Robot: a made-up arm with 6 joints.
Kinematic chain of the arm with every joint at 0, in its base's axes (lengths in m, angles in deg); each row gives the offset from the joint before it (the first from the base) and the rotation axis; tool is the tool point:
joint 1: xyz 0 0 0.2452 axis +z
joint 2: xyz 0 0 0 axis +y
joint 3: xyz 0 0 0.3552 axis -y
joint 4: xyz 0 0 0 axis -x
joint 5: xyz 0.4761 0 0 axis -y
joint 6: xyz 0 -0.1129 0 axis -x
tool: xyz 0 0 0
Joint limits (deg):
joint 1: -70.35..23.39
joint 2: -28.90..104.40
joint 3: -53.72..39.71
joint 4: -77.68..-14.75
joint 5: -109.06..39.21
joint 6: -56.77..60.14
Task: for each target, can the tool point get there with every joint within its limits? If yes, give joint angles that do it. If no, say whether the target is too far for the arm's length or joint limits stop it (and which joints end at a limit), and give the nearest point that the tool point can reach.
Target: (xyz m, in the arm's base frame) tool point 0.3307 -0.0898 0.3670
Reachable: yes | joints -2.93 -15.68 -32.47 -49.86 -2.58 -16.03
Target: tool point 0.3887 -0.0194 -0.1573
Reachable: yes | joints 12.28 77.77 -2.92 -25.82 -5.99 -29.40
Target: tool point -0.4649 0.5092 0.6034
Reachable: no: joint limits stop it (at a limit: joint 2, joint 3, joint 4) | nearest point -0.0950 0.1041 0.0818 | short by 0.757 m
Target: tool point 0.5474 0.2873 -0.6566
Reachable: no: too far | nearest point 0.4206 0.1557 -0.3207 | short by 0.382 m
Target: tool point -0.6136 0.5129 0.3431
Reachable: no: joint limits stop it (at a limit: joint 2, joint 3) | nearest point -0.1098 0.0918 0.0767 | short by 0.709 m
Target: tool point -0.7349 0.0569 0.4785
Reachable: no: joint limits stop it (at a limit: joint 2, joint 3, joint 4) | nearest point -0.1405 0.0109 0.0818 | short by 0.716 m
